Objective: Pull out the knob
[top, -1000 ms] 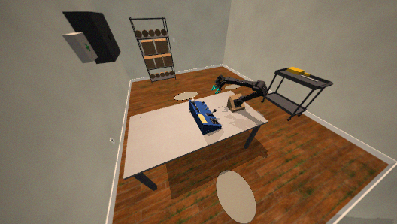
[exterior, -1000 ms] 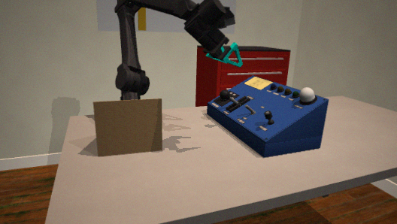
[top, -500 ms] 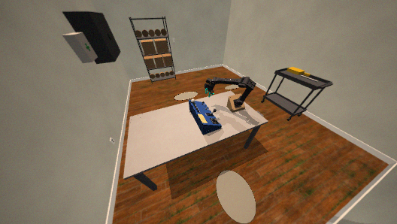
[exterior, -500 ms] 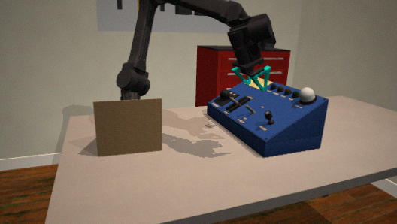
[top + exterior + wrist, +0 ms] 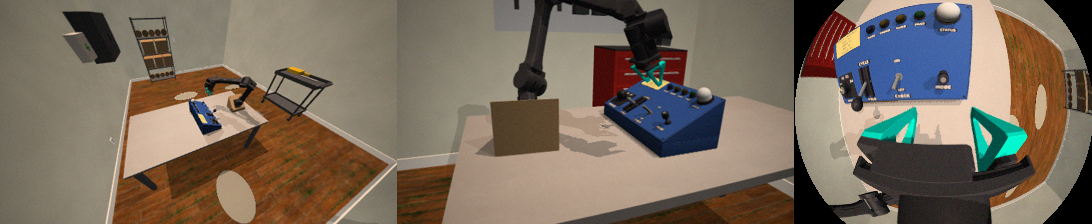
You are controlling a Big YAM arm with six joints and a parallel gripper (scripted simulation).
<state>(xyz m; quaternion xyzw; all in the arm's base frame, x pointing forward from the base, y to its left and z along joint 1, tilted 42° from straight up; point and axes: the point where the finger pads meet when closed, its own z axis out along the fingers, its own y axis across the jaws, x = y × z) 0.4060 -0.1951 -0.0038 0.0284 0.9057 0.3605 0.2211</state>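
Now: hand 130 mm above the black knob, 70 mm short of it and 10 mm to the right of it. Round my hand: black lever: 240 mm to the left, 120 mm below, 20 mm ahead; then toggle: 140 mm below, 130 mm to the left, 50 mm ahead; then blue sloped console: 200 mm to the left, 150 mm below, 80 mm ahead.
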